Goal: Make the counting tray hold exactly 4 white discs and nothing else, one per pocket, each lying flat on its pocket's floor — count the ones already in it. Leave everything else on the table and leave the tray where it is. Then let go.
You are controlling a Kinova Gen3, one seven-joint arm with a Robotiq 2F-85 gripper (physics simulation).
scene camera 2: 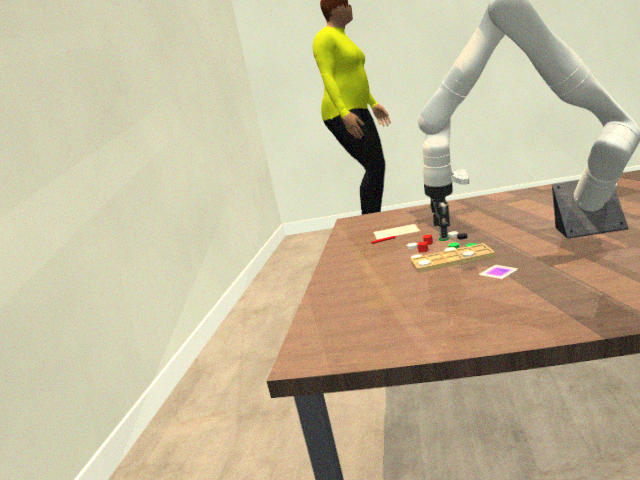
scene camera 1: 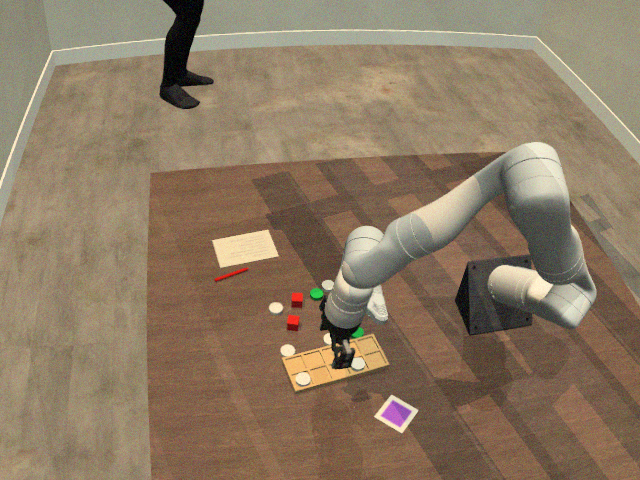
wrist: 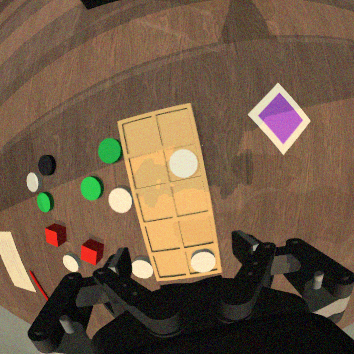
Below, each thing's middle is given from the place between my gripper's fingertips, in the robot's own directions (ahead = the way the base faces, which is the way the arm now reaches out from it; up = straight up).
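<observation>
There's the counting tray (scene camera 1: 317,363), and my hand is 8 cm above it, 2 cm past it and 1 cm to the left of it.
</observation>
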